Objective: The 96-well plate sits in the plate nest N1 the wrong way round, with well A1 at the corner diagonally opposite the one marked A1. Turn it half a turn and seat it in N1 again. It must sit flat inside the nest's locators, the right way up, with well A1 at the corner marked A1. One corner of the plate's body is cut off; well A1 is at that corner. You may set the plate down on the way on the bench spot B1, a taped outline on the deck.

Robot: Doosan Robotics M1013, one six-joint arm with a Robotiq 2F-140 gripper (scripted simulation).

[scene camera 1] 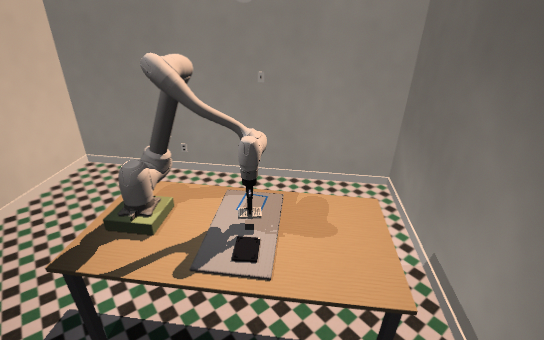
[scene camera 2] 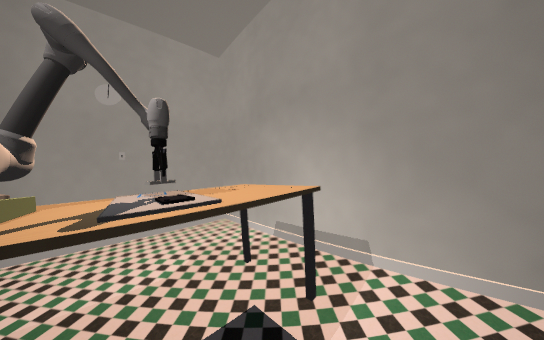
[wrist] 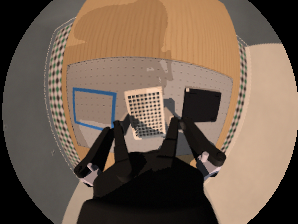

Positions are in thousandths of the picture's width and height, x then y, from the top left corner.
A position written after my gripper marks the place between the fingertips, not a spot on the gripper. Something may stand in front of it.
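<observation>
Through the wrist camera I can see a white 96-well plate (wrist: 461,502) and my own gripper (wrist: 492,511). A black plate nest N1 (wrist: 676,480) is there as well.
</observation>
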